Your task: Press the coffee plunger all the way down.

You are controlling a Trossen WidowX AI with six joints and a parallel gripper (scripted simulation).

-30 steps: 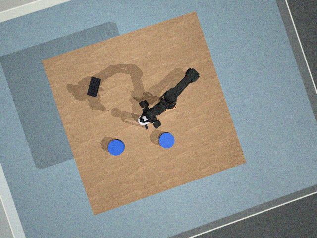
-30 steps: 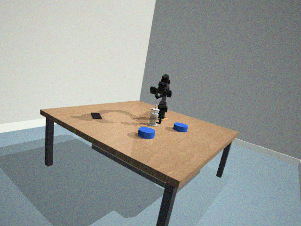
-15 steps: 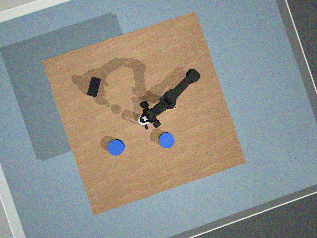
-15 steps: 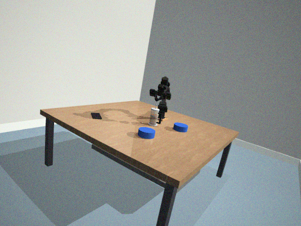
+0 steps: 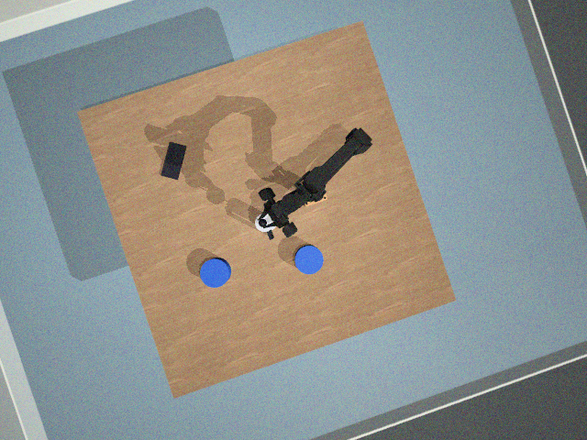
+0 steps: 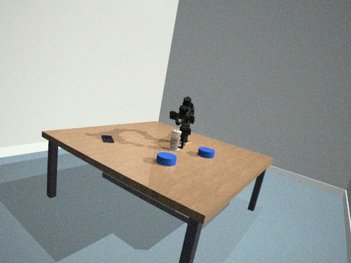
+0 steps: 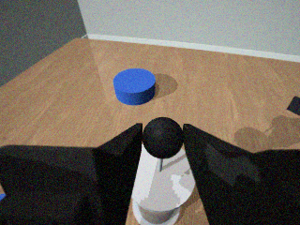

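Right now the coffee press is 100 mm below my gripper tip, 20 mm to the left of it and 10 mm behind it. Round my gripper tip: black slab: 420 mm to the right, 220 mm ahead, 190 mm below.
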